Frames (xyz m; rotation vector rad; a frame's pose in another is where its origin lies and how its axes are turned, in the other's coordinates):
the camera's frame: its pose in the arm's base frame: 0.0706 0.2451 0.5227 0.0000 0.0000 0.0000
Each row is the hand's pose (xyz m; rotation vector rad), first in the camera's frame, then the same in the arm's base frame.
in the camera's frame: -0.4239 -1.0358 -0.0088 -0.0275 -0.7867 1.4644
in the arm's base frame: -0.3533 -0.7907 0.5139 -0.0275 -0.7867 1.4644
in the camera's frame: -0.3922 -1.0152 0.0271 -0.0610 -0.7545 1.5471
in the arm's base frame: -0.3216 -0.7701 0.5498 -0.0610 -0.7545 1.5471
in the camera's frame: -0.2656 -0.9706 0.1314 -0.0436 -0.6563 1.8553
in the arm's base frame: -0.1950 -0.7255 0.6541 -0.0436 -0.6563 1.8553
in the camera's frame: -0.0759 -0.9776 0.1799 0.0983 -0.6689 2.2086
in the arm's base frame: -0.0053 -0.7325 0.7026 0.0983 -0.6689 2.2086
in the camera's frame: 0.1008 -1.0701 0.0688 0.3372 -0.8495 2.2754
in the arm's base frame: 0.1714 -0.8250 0.5915 0.3372 -0.8495 2.2754
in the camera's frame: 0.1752 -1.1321 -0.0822 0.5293 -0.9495 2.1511
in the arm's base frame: 0.2458 -0.8870 0.4405 0.5293 -0.9495 2.1511
